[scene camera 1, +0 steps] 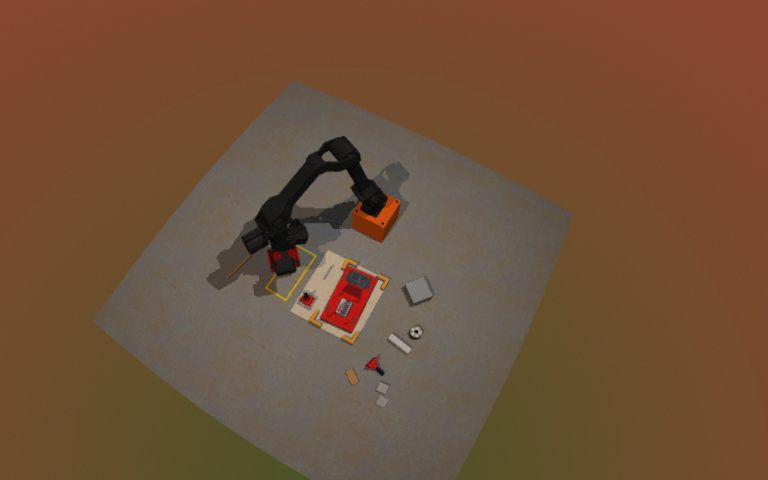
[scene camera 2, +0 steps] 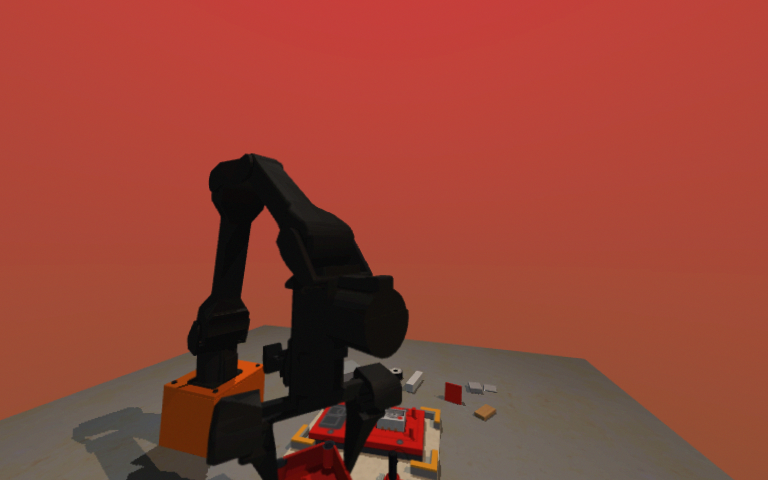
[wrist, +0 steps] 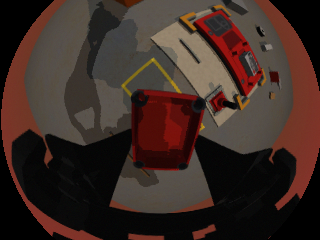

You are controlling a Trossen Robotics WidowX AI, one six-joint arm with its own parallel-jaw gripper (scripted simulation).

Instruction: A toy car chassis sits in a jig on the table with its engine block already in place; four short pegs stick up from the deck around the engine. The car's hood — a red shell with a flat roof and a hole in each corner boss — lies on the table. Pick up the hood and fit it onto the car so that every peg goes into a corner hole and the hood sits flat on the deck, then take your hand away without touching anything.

Observation:
The gripper [scene camera 1: 283, 257] holds a red hood [wrist: 165, 125].
The gripper shows as well in the wrist view [wrist: 164, 135].

